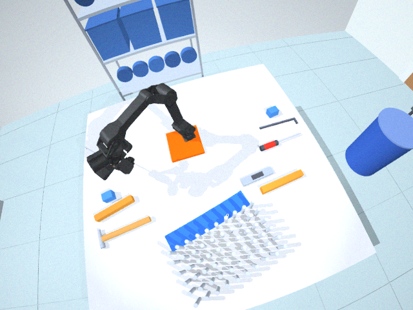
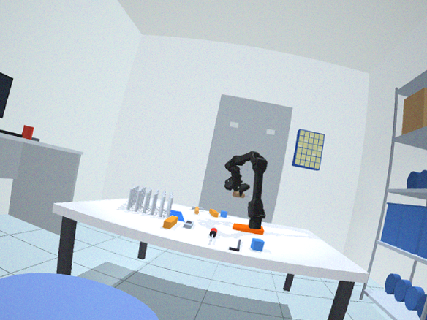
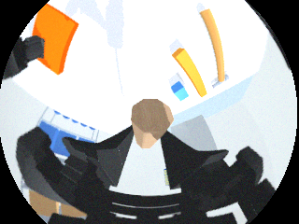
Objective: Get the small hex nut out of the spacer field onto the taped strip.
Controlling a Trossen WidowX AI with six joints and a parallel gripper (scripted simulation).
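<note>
Right now my gripper tip is 8 cm past the wooden-handled pick tool and 6 cm to the left of it. Also, from my gripper tip: hex nut (39 cm ahead, 36 cm to the left, 17 cm below); then grey plate (57 cm to the left, 29 cm ahead, 16 cm below); then blue taped strip (37 cm ahead, 27 cm to the left, 17 cm below).
</note>
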